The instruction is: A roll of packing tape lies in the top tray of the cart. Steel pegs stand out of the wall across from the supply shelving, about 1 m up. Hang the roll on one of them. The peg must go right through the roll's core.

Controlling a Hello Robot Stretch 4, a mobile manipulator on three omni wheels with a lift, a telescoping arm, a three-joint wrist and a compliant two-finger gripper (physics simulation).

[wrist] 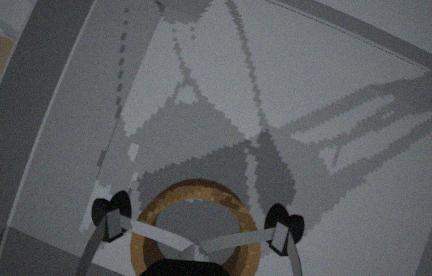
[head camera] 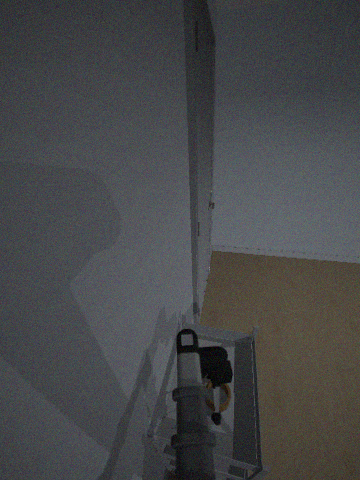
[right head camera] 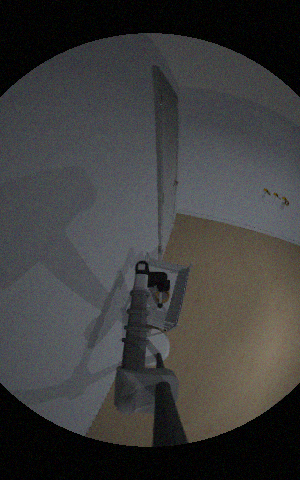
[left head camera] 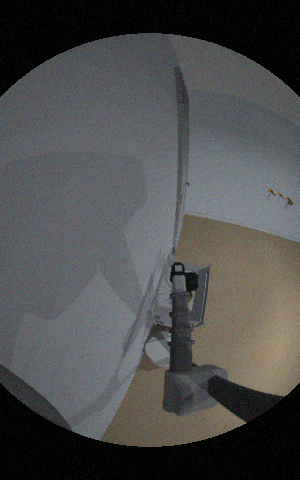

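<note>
The orange-brown roll of packing tape lies flat, core facing up, in the cart's grey top tray. My gripper is open above the tray, its dark fingertips on either side of the roll and apart from it in the wrist view. The roll's lower edge is hidden behind the gripper body in that view. Whether the fingertips are level with the roll cannot be told. Several small pegs with orange parts stand out of the far wall at the right.
A long wall runs close along the left of the arm and cart. A grey door is beyond the cart. A white round object stands at the near end of the cart. Tan floor extends to the right.
</note>
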